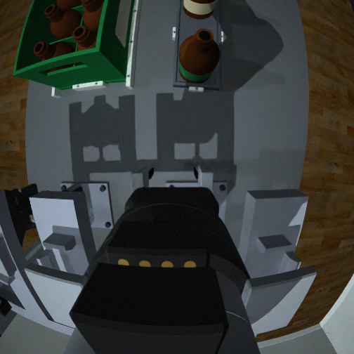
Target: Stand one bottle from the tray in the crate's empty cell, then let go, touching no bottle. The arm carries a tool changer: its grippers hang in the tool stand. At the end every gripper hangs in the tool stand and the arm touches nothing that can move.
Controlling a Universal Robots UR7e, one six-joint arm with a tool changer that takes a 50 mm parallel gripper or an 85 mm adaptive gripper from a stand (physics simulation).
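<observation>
My gripper [173, 173] is open, with its two fingertips apart and nothing between them. It is between two light-grey holders of the tool stand [270, 215]. A brown bottle with a green label [199, 57] stands upright at the near end of the dark tray [178, 75], beyond my fingertips. A second brown bottle with a cream label [199, 7] stands farther along the tray, cut off by the top edge. The green crate [111, 62] at the upper left holds several brown bottles. It is cut off by the top edge, and I cannot make out its empty cell.
Part of another, black gripper [24, 202] shows at the left edge beside the stand's left holders. Base plates with dark bolts lie under the stand. White brackets edge the crate and the tray. Wooden floor shows on both sides of the grey table [265, 115].
</observation>
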